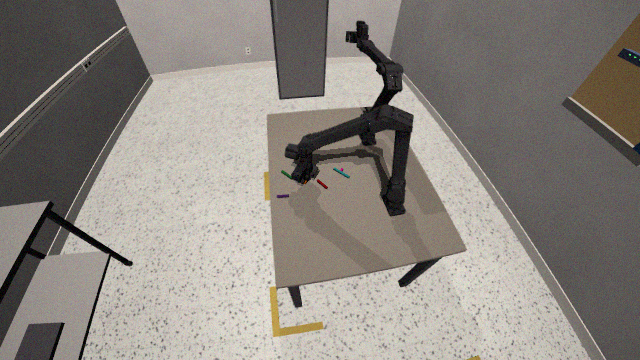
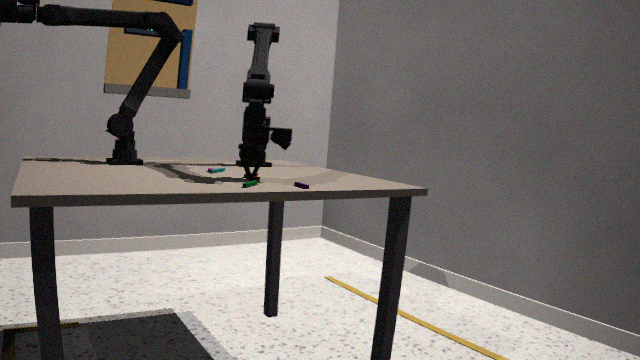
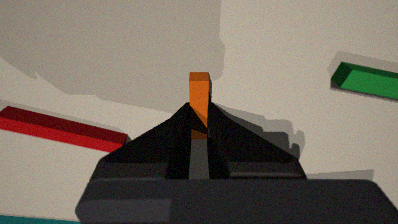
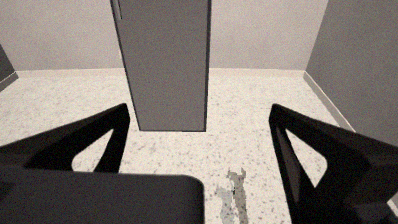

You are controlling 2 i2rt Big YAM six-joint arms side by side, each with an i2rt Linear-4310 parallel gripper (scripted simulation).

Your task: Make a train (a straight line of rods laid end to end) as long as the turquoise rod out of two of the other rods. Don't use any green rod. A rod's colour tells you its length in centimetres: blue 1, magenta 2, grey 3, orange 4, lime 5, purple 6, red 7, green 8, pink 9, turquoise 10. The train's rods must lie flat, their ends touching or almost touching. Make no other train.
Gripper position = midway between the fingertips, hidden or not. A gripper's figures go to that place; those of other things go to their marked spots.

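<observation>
Measured: my left gripper point(image 3: 199, 111) is 13 cm from the lens; an orange rod point(image 3: 198, 81) is 11 cm from the lens.
</observation>
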